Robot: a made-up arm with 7 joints. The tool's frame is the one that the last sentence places.
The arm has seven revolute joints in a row. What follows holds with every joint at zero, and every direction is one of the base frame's.
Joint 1 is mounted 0.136 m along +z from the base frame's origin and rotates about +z.
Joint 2 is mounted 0.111 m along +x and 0.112 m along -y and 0.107 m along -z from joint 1 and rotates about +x.
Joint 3 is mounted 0.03 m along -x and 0.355 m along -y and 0.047 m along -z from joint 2 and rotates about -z.
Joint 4 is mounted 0.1 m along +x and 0.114 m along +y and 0.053 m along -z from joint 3 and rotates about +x.
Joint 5 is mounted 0.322 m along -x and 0.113 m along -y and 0.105 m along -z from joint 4 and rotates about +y.
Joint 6 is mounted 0.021 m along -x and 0.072 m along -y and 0.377 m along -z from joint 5 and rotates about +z.
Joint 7 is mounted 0.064 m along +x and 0.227 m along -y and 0.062 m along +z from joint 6 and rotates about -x.
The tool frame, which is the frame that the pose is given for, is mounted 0.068 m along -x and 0.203 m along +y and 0.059 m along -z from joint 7; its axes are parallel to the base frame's.
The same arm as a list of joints. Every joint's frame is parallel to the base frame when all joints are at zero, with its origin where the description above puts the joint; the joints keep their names.
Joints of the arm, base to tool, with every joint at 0 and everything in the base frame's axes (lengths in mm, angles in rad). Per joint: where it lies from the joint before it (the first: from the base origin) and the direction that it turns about. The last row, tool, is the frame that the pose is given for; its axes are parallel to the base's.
joint 1: axis 0 0 1 xyz 0 0 136
joint 2: axis 1 0 0 xyz 111 -112 -107
joint 3: axis 0 0 -1 xyz -30 -355 -47
joint 4: axis 1 0 0 xyz 100 114 -53
joint 5: axis 0 1 0 xyz -322 -113 -105
joint 6: axis 0 0 1 xyz -21 -72 -377
joint 7: axis -1 0 0 xyz 64 -227 62
tool: xyz -68 203 -59

